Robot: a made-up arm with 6 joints.
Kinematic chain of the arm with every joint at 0, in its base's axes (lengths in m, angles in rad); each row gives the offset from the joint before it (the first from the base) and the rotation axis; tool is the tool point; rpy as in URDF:
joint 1: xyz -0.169 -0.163 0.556 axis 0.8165 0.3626 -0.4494
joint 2: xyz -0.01 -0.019 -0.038 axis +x
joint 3: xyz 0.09 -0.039 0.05 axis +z
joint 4: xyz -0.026 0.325 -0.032 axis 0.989 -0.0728 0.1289
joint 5: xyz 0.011 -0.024 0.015 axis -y
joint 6: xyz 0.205 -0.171 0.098 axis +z
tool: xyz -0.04 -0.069 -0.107 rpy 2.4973 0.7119 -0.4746
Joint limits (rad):
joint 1: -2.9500..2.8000
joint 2: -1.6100..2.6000
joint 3: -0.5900..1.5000
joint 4: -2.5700..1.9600
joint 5: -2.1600..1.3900
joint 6: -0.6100..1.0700
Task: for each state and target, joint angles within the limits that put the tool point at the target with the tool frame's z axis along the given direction. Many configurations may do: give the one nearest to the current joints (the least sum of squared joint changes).
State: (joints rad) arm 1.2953 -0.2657 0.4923 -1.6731 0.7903 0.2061
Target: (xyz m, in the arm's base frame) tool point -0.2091 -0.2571 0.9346 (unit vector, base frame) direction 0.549 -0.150 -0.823
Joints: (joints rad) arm 1.2890 -0.1499 1.0963 -1.2456 1.3233 -0.2572
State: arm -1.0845 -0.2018 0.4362 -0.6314 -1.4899 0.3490
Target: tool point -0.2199 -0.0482 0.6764 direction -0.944 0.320 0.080
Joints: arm -0.8332 -0.0467 0.1688 -1.2132 -1.4455 0.2265
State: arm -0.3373 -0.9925 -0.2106 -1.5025 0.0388 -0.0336
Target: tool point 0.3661 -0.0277 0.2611 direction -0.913 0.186 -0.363
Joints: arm -1.0047 -1.5308 -0.5900 -2.1992 0.7199 -0.2210
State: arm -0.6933 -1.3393 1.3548 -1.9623 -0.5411 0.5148
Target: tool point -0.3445 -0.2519 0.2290 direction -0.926 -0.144 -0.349
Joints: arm -1.5865 -1.4711 1.3674 -2.0618 -1.3289 0.8146
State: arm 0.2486 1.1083 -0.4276 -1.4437 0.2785 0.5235
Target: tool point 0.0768 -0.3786 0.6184 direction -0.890 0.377 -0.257
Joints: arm 0.1815 0.9827 -0.4894 -0.7581 0.1958 -0.1605
